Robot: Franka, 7 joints.
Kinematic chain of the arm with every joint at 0, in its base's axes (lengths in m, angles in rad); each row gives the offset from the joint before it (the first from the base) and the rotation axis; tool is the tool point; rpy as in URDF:
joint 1: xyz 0 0 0.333 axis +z
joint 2: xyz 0 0 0 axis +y
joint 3: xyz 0 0 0.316 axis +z
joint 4: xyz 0.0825 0 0 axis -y
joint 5: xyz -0.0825 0 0.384 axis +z
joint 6: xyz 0 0 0 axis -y
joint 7: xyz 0.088 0 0 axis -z
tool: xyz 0 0 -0.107 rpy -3.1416 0 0
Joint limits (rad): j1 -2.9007..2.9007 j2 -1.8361..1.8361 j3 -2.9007..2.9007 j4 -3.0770..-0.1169 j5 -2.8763..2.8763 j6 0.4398..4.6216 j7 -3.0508..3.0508
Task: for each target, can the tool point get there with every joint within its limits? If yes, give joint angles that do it. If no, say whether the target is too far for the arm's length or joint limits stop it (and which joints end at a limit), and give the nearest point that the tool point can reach.
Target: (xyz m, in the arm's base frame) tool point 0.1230 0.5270 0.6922
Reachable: yes | joints -0.8957 0.1438 2.1922 -1.6155 -2.3998 3.1974 0.1399
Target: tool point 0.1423 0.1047 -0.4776
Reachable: no: joint limits stop it (at a limit: joint 2) | nearest point 0.1587 0.1168 -0.3537 | short by 0.126 m
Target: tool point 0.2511 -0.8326 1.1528
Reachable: no: too far | nearest point 0.1802 -0.5977 0.9215 | short by 0.337 m
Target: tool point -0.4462 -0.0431 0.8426
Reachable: yes | joints 0.0080 -1.3389 -0.3989 -0.9171 -2.1432 4.0692 0.1408
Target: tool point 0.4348 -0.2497 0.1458
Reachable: yes | joints -2.2826 -1.5294 1.7683 -2.2029 1.4773 1.7362 -1.0271
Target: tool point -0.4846 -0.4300 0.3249
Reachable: yes | joints -1.2366 1.2293 -1.4389 -1.9104 2.3581 2.3421 -0.9218
